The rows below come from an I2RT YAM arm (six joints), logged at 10 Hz.
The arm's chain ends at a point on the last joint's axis. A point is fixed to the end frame.
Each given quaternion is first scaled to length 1.
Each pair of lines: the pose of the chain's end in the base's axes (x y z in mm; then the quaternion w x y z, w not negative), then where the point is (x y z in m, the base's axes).
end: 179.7 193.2 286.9 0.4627 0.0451 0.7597 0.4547
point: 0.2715 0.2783 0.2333
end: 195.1 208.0 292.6 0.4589 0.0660 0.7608 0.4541
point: 0.2879 0.2914 0.2381
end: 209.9 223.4 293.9 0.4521 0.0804 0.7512 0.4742
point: 0.3019 0.3098 0.2429
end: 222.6 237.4 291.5 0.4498 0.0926 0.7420 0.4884
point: 0.3148 0.3254 0.2437
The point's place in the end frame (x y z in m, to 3 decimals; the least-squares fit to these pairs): 0.025 -0.022 0.132
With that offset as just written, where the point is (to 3 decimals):
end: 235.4 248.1 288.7 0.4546 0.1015 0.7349 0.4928
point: 0.329 0.336 0.243
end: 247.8 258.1 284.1 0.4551 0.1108 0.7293 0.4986
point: 0.342 0.346 0.240
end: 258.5 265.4 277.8 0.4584 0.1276 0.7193 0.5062
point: 0.355 0.352 0.237
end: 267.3 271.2 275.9 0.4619 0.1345 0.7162 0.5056
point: 0.365 0.357 0.236
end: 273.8 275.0 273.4 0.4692 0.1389 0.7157 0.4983
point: 0.374 0.358 0.233
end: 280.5 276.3 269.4 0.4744 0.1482 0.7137 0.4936
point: 0.382 0.357 0.229
